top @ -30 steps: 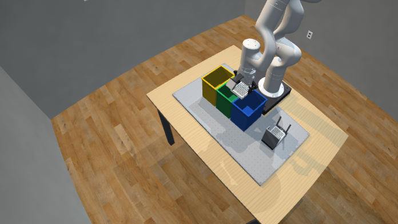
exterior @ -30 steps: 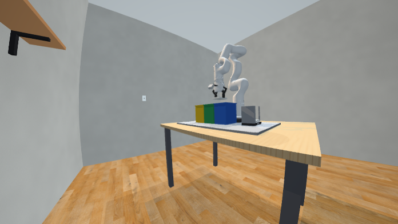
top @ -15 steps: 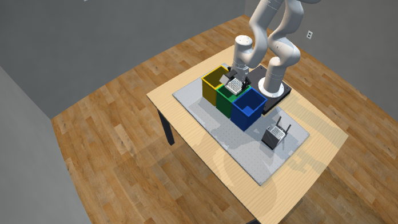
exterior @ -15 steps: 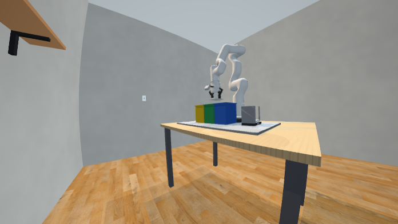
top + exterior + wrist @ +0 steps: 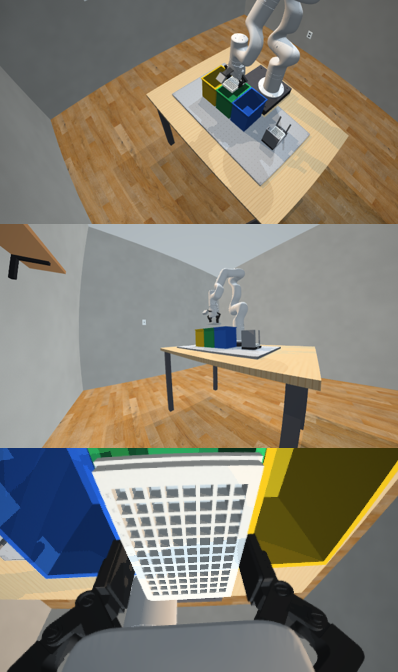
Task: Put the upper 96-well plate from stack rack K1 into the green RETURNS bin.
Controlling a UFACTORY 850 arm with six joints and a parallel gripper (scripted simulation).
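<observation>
My hand is 15 cm above the green bin. From my hand the other things lie so: blue bin (15 cm below, 13 cm to the left); then yellow bin (15 cm below, 13 cm to the right).
</observation>
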